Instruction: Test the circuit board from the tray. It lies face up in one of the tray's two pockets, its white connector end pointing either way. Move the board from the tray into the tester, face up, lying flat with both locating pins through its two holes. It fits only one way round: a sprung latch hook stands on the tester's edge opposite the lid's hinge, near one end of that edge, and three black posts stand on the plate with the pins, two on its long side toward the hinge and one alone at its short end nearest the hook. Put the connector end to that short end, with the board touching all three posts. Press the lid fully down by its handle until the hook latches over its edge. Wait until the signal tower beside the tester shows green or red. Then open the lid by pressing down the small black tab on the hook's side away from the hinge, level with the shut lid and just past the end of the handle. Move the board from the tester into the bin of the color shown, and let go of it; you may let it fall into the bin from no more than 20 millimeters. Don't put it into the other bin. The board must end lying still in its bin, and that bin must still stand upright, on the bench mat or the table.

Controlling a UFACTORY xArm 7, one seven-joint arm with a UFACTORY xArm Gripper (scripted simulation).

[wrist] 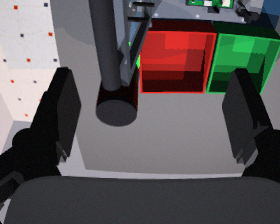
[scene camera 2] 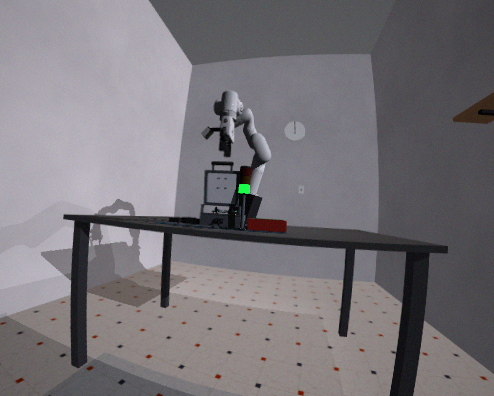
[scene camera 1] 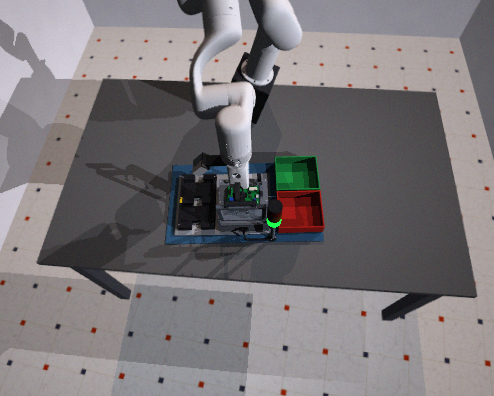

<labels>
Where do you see a red bin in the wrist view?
172, 62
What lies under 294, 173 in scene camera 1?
A green bin.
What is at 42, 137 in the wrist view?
My gripper.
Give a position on a tester lid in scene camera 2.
221, 188
</labels>
